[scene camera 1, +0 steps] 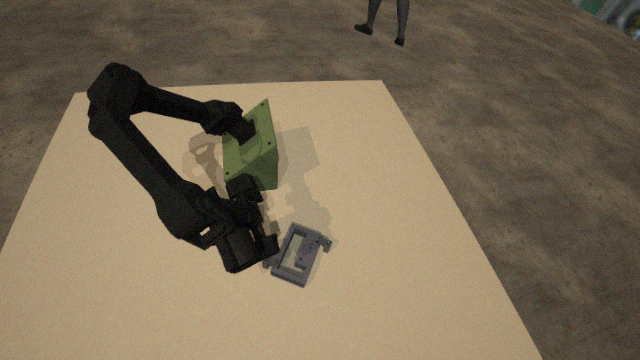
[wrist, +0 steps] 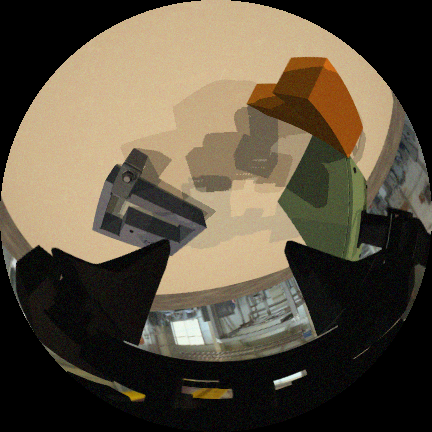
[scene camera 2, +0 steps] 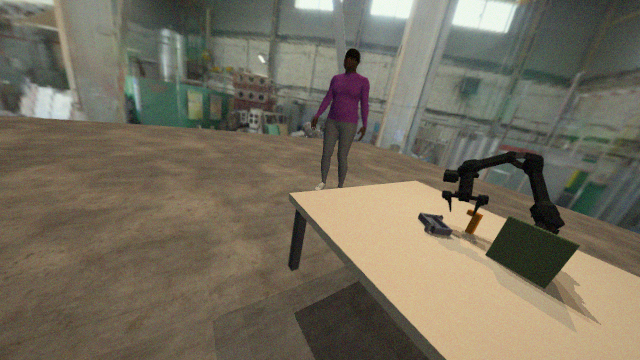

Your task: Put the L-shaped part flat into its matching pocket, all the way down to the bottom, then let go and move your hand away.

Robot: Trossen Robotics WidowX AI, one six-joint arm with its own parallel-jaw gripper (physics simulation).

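Frame: origin at the arm's base, x right, y ahead, z up, level; metres.
Seen in the pictures: gripper, between the fingertips: [scene camera 1: 268,218] [wrist: 229,247] [scene camera 2: 461,213]; arm's base, origin of its link: [scene camera 1: 246,132] [wrist: 361,227] [scene camera 2: 540,239].
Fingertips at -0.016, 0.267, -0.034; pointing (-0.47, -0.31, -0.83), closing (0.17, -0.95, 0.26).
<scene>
Pixels of each thing's middle, then the offset from my fingertips to it, as dx, dy, dz. Level surfaces: height alone.
- orange L-shaped part, middle of its body: [wrist: 283,96] [scene camera 2: 470,221] +0.108, -0.035, -0.051
- grey-purple fixture with the pocket, middle of its body: [wrist: 145,222] [scene camera 1: 297,253] [scene camera 2: 434,222] -0.061, +0.075, -0.082
- table, height of its surface: dz -0.106
The orange L-shaped part [scene camera 2: 473,223] [wrist: 335,110] stands upright on the table, its short arm at the top in the scene camera 2 view. It is hidden in the scene camera 1 view. The grey-purple fixture with the pocket [scene camera 1: 289,277] [scene camera 2: 436,226] [wrist: 167,205] lies on the table beside the part; its bottom shows no orange part in it. My gripper [scene camera 2: 463,210] [wrist: 229,247] is open and empty, above the table between fixture and part. In the wrist view the part is at the upper right, apart from both fingertips, and the fixture is near the left fingertip.
The green wedge-shaped block [scene camera 1: 265,167] [scene camera 2: 532,252] [wrist: 325,200] carries the arm's base on the table [scene camera 1: 400,250] [scene camera 2: 350,220]. It stands to the right of the fixture in the wrist view. A person in a purple top [scene camera 2: 348,100] stands on the floor beyond the table.
</scene>
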